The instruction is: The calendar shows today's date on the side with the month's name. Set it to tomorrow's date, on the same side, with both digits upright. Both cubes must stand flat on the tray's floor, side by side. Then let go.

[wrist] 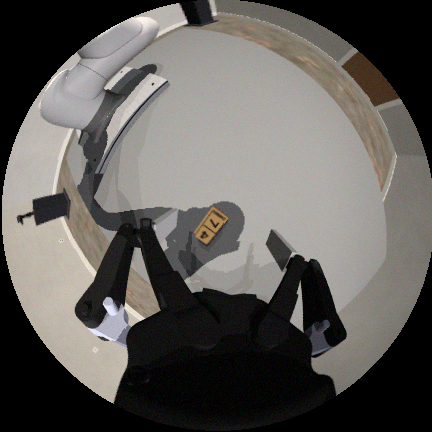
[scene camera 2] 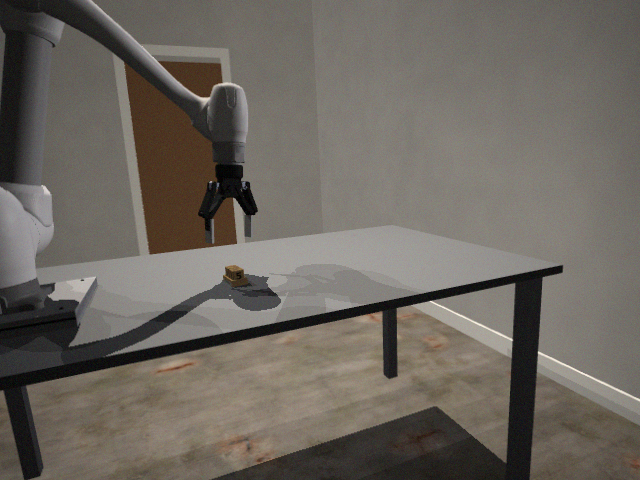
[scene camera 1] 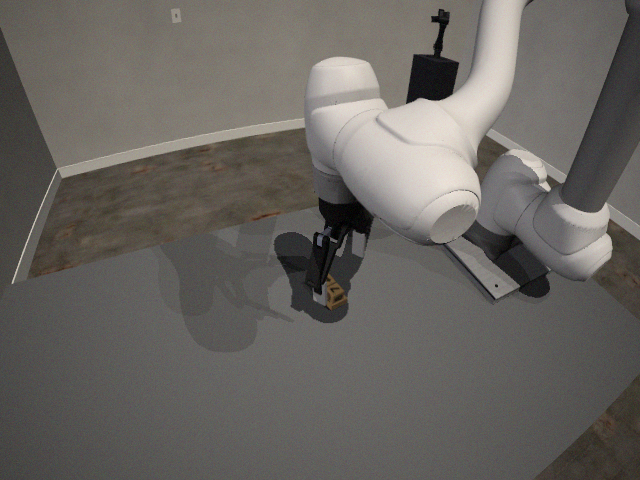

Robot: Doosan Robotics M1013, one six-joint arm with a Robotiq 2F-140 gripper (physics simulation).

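Frame: origin at the arm's base, x ahead, y left, z up, level; millimetres.
Where they show: gripper, fingertip midpoint: (wrist: 223, 227) (scene camera 2: 230, 239) (scene camera 1: 340, 276); arm's base at its link origin: (wrist: 101, 113) (scene camera 2: 2, 307) (scene camera 1: 488, 232).
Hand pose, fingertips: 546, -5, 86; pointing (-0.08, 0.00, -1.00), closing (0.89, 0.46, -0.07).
Observation:
Each offset is from my fingertips to the top centre of the thing, as dx, dy, dz. Level surfaces: height alone.
The calendar is a small wooden tray (scene camera 1: 338, 305) (scene camera 2: 237, 283) with two wooden number cubes side by side. In the wrist view the top faces read 7 on one cube {-9, -27, -72} (wrist: 214, 221) and 4 on the other cube {-7, -62, -72} (wrist: 204, 234). In scene camera 2 a 5 shows on a side face of a cube (scene camera 2: 238, 275); the marks left of it are too small to read. The month's name cannot be made out. My gripper (scene camera 1: 339, 270) (scene camera 2: 228, 232) (wrist: 223, 227) is wide open and empty, pointing down, above the calendar and apart from it. In scene camera 1 a finger hides part of the calendar.
The calendar rests on a large grey table {dz -114} (scene camera 1: 258, 403) (scene camera 2: 392, 248) (wrist: 260, 140), in the arm's shadow. The arm's base plate (scene camera 1: 483, 271) (scene camera 2: 85, 293) (wrist: 132, 107) is on the same table. A black pedestal (scene camera 1: 433, 77) (wrist: 51, 208) stands beyond the table.

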